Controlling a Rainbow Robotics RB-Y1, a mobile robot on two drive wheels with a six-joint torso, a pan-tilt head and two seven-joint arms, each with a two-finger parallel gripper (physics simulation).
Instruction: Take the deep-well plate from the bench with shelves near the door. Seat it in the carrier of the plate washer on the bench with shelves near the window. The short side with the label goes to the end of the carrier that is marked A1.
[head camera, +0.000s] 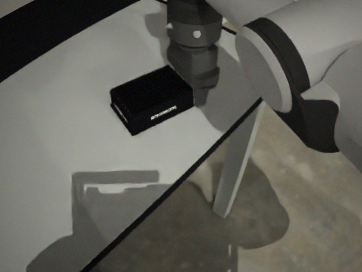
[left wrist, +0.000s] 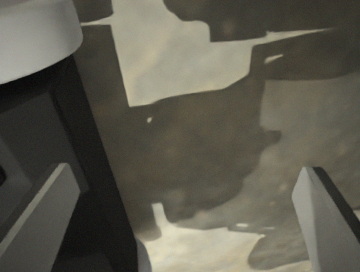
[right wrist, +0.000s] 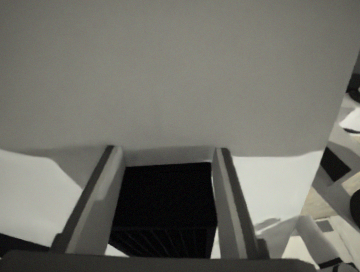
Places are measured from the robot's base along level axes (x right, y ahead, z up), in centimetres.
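Pixels of known places: left gripper, between the fingertips: (left wrist: 182, 179); right gripper, between the fingertips: (head camera: 190, 93) (right wrist: 168, 155).
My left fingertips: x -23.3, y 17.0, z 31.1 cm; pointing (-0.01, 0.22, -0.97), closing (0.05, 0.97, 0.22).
Behind a point stands the place of what it marks.
The black deep-well plate (head camera: 152, 100) @[y 54.7, x 14.5, z 80.3 cm] (right wrist: 165, 195) @[y 57.2, x 21.3, z 78.8 cm] lies flat on the white bench top (head camera: 45, 130) @[y 58.8, x -5.4, z 76.4 cm] (right wrist: 175, 75) @[y 57.2, x 28.4, z 76.4 cm]. A white label strip shows on its long side facing the bench edge, and a small white mark on its short side at the left in the head view. My right gripper (head camera: 199, 92) @[y 57.2, x 22.9, z 76.7 cm] (right wrist: 168, 155) @[y 57.2, x 22.9, z 76.7 cm] is low at the plate's other short end, partly open, with its fingers on either side of the plate and very close to it. In the right wrist view, a thin gap shows beside the right finger. My left gripper (left wrist: 182, 179) @[y 17.0, x -23.3, z 31.2 cm] is open and empty above the floor. The plate washer does not show.
The bench's dark edge (head camera: 175, 185) @[y 40.6, x 13.1, z 75.4 cm] runs diagonally, with a light bench leg (head camera: 235, 170) @[y 60.2, x 41.8, z 34.6 cm] below it and floor (head camera: 320, 210) @[y 43.5, x 83.6, z 0.1 cm] beyond. A black band (head camera: 50, 25) @[y 96.5, x -0.8, z 76.3 cm] lies at the top left. A dark body (left wrist: 95, 200) @[y 7.5, x -7.8, z 17.7 cm] stands beside the left gripper's finger. Pale and dark objects show at the right wrist view's right edge.
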